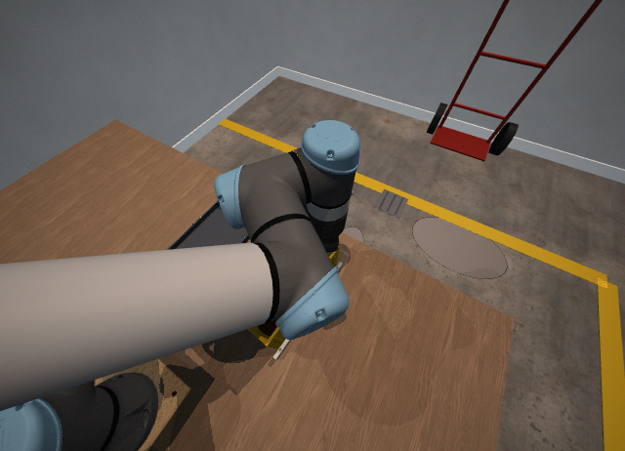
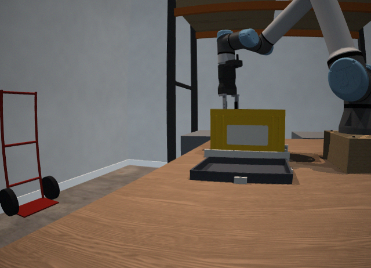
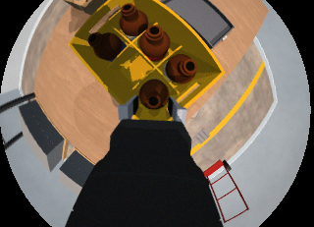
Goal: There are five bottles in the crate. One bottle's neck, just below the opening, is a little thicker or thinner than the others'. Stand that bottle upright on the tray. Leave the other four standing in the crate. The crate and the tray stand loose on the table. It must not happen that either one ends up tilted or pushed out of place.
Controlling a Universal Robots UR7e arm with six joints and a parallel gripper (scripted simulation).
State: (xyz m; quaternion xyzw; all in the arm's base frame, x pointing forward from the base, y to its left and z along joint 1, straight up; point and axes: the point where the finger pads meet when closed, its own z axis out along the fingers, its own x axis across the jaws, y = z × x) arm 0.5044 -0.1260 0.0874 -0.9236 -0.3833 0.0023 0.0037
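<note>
My gripper is now 90 mm past the yellow crate, 50 mm to the right of it and 110 mm above it. Round my hand: glass bottle 180 mm behind, 100 mm below; then dark tray 110 mm behind, 340 mm to the left, 180 mm below.
</note>
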